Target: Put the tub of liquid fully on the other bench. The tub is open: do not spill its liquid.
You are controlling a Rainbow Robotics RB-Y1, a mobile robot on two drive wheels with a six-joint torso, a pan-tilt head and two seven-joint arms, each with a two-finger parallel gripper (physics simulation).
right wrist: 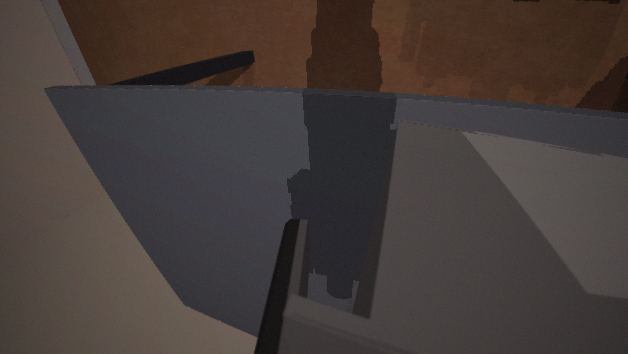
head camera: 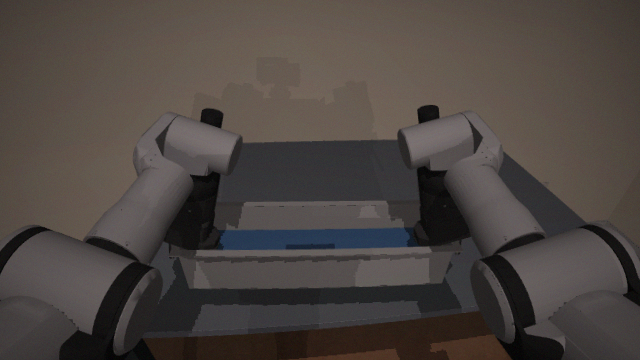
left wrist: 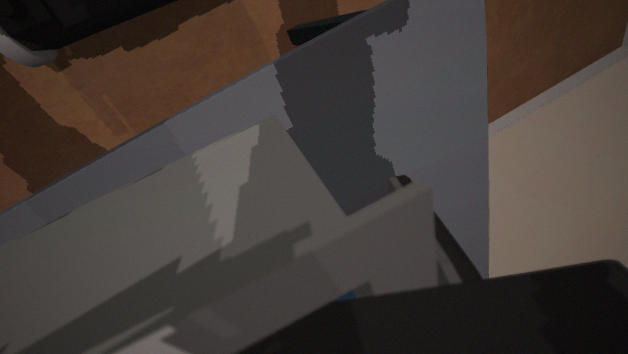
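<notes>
The light grey open tub [head camera: 310, 273] [left wrist: 125, 205] [right wrist: 450, 225] is long and looks about level, with blue liquid [head camera: 260, 239] inside. It is over the near part of the dark grey bench [head camera: 310, 170] [left wrist: 435, 100] [right wrist: 200, 150], inside the bench's near edge. Whether its bottom touches the bench top cannot be told. My left gripper [head camera: 214, 240] is shut on the tub's left end in the head view. My right gripper [head camera: 419, 236] is shut on its right end. The fingertips are mostly hidden by the grippers and the tub's walls.
The bench top extends behind the tub and to its right in the head view. Brown floor [head camera: 320, 347] [left wrist: 200, 75] [right wrist: 450, 50] lies before the bench's near edge. A beige wall [head camera: 320, 30] stands behind the bench. A dark bar [right wrist: 200, 67] lies low beyond the bench edge.
</notes>
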